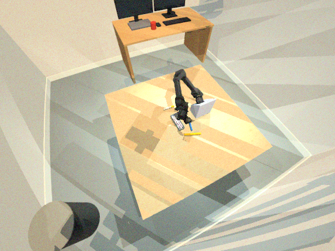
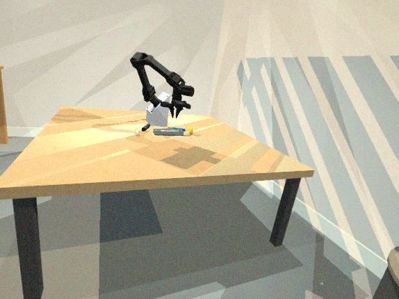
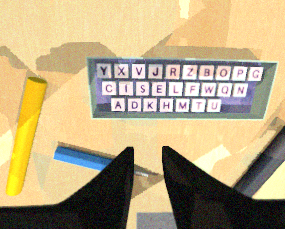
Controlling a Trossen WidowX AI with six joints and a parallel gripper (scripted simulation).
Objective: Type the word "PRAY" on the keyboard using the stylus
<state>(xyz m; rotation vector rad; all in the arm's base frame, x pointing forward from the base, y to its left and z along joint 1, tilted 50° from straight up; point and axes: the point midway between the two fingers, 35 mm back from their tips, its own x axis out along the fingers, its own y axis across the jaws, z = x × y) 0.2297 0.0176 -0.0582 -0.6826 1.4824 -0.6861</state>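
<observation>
Right now my gripper tip is 90 mm above the blue stylus, 80 mm past it and 30 mm to the right of it. From my gripper tip the other things lie so: dark marker (160 mm to the right, 80 mm below, 80 mm behind); then yellow cylinder (140 mm to the left, 90 mm below, 40 mm behind); then small white pen (230 mm to the right, 90 mm below, 10 mm ahead).
</observation>
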